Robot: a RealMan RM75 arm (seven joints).
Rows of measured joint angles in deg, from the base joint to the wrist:
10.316, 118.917, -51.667, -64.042, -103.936, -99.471, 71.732
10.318, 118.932, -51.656, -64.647, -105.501, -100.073, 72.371
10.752, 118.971, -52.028, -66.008, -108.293, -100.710, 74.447
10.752, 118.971, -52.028, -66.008, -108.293, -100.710, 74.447
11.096, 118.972, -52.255, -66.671, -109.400, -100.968, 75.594
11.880, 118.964, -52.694, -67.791, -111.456, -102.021, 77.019
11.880, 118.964, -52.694, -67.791, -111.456, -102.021, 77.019
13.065, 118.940, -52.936, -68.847, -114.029, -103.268, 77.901
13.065, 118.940, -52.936, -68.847, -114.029, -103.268, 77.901
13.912, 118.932, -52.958, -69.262, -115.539, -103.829, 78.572
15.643, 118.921, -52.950, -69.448, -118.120, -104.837, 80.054
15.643, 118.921, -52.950, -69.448, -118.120, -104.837, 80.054
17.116, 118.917, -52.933, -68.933, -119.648, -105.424, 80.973
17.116, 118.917, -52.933, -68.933, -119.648, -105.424, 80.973
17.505, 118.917, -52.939, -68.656, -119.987, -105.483, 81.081
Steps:
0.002, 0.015, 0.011, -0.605, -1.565, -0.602, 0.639
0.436, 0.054, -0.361, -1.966, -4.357, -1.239, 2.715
0.436, 0.054, -0.361, -1.966, -4.357, -1.239, 2.715
0.780, 0.055, -0.588, -2.629, -5.464, -1.497, 3.862
1.564, 0.047, -1.027, -3.749, -7.520, -2.550, 5.287
1.564, 0.047, -1.027, -3.749, -7.520, -2.550, 5.287
2.749, 0.023, -1.269, -4.805, -10.093, -3.797, 6.169
2.749, 0.023, -1.269, -4.805, -10.093, -3.797, 6.169
3.596, 0.015, -1.291, -5.220, -11.603, -4.358, 6.840
5.327, 0.004, -1.283, -5.406, -14.184, -5.366, 8.322
5.327, 0.004, -1.283, -5.406, -14.184, -5.366, 8.322
6.800, 0.000, -1.266, -4.891, -15.712, -5.953, 9.241
6.800, 0.000, -1.266, -4.891, -15.712, -5.953, 9.241
7.189, 0.000, -1.272, -4.614, -16.051, -6.012, 9.349

